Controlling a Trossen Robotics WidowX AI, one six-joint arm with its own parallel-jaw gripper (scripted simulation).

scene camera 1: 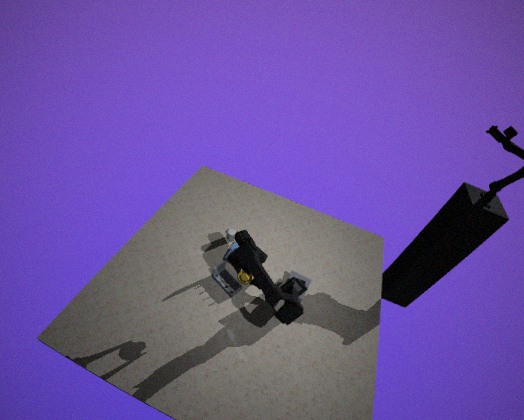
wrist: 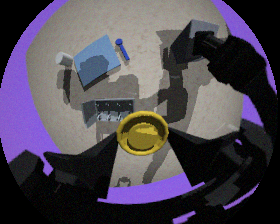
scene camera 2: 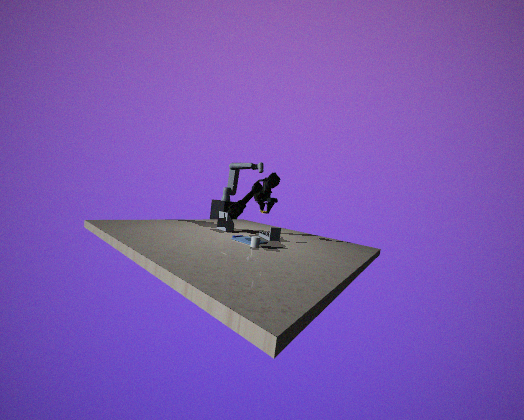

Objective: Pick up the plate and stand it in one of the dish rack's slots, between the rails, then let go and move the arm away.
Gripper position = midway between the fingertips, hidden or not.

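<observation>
There is a yellow plate in this scene, and my gripper [wrist: 142,132] is holding the yellow plate [wrist: 140,133]. I can also see a light blue mat [wrist: 99,57], as well as a grey dish rack [wrist: 109,109].
</observation>
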